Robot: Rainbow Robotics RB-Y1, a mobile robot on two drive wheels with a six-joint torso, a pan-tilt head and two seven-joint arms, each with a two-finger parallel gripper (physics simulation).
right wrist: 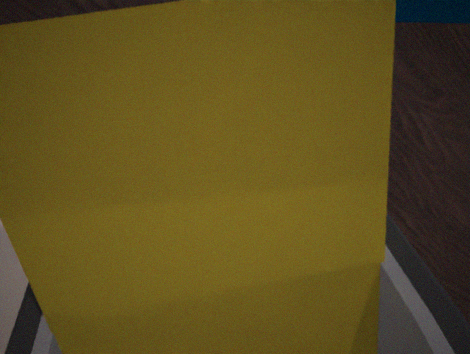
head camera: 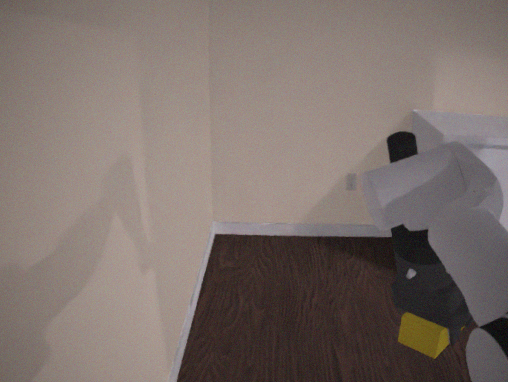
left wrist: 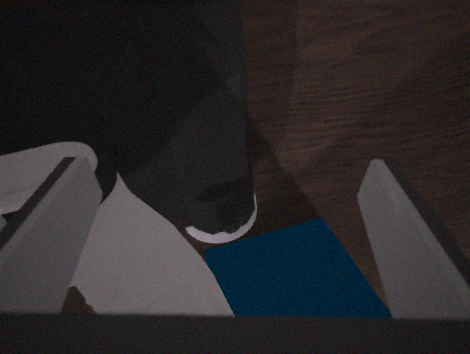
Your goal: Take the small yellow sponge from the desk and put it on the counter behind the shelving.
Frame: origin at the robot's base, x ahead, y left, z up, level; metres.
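Where they show: left gripper, fingertip midpoint: (left wrist: 228, 177); right gripper, fingertip midpoint: (right wrist: 207, 198).
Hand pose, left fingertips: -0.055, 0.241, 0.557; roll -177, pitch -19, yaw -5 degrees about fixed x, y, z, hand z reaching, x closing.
Note:
After its pixels a point has its place, as x, y, z.
The yellow sponge (head camera: 417, 336) @[0.293, -0.220, 1.084] (right wrist: 210, 150) @[0.344, -0.281, 1.106] is held off the floor at the lower right of the head view and fills most of the right wrist view. My right gripper (head camera: 434, 326) @[0.324, -0.260, 1.065] (right wrist: 207, 198) @[0.324, -0.260, 1.065] is shut on it, with a finger on each side. My left gripper (left wrist: 228, 177) @[-0.055, 0.241, 0.557] is open, with its fingers wide apart and no object between them. A white counter-like unit (head camera: 465, 124) shows in part at the right edge of the head view, partly hidden behind my right arm. The desk does not show.
Beige walls (head camera: 310, 100) @[2.662, -0.361, 0.935] meet at a corner, with a white baseboard (head camera: 300, 229) @[2.650, -0.331, 0.051] along the dark wood floor (head camera: 290, 300) @[1.891, -0.210, 0.001]. A blue panel, perhaps the shelving (left wrist: 295, 270) @[0.199, -0.577, 0.173] (right wrist: 435, 10) @[-0.032, -0.564, 0.557], shows at the bottom of the left wrist view and top right of the right wrist view.

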